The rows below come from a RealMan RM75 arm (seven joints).
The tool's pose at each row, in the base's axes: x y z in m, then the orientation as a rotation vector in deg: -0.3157 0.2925 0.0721 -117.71 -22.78 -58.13; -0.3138 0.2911 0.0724 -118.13 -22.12 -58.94; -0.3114 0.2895 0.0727 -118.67 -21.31 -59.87; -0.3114 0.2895 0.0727 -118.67 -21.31 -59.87; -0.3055 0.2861 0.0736 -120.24 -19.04 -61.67; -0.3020 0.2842 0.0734 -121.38 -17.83 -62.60; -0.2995 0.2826 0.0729 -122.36 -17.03 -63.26; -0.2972 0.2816 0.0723 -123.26 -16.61 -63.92; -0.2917 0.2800 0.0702 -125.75 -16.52 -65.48
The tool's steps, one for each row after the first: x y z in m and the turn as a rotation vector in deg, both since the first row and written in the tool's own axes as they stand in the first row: 0.0015 0.0018 -0.0002 -0.81 0.52 0.04; 0.0034 0.0041 -0.0003 -1.81 1.10 0.10; 0.0034 0.0041 -0.0003 -1.81 1.10 0.10; 0.0080 0.0091 -0.0001 -4.35 2.23 0.61; 0.0102 0.0124 0.0003 -5.96 2.67 0.83; 0.0115 0.0152 0.0006 -7.23 2.88 0.92; 0.0125 0.0174 0.0013 -8.35 3.01 0.76; 0.0144 0.0227 0.0037 -11.08 2.85 -0.28
